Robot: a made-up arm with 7 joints.
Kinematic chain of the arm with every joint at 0, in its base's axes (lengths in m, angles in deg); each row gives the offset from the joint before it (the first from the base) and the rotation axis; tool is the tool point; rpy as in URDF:
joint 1: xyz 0 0 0.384 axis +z
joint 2: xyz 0 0 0 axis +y
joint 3: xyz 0 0 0.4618 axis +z
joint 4: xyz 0.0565 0 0 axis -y
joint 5: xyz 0.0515 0 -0.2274 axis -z
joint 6: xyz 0 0 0 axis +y
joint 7: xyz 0.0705 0 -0.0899 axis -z
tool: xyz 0 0 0 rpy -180 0 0
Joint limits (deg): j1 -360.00..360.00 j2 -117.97..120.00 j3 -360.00..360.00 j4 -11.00..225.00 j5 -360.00..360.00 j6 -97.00..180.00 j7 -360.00..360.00
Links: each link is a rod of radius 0.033 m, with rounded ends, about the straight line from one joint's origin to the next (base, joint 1, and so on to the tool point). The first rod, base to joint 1, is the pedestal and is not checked.
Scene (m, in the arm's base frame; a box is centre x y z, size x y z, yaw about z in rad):
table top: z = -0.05
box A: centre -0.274 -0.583 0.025 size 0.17 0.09 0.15 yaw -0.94
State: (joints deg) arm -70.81 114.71 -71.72 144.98 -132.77 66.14 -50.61
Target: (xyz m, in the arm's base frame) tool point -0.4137 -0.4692 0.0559
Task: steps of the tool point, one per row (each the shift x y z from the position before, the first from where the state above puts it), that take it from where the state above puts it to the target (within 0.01 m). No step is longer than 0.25 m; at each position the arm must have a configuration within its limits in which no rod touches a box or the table.
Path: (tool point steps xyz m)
1: -0.0822 -0.0656 0.1850
2: -0.0958 -0.0079 0.1853
3: -0.0909 0.0449 0.1727
4: -0.0725 0.0864 0.1523
5: -0.0768 -0.0241 -0.1975
6: -0.0555 0.0384 -0.1912
7: -0.0205 0.0806 -0.1651
8: 0.0162 0.0996 -0.1278

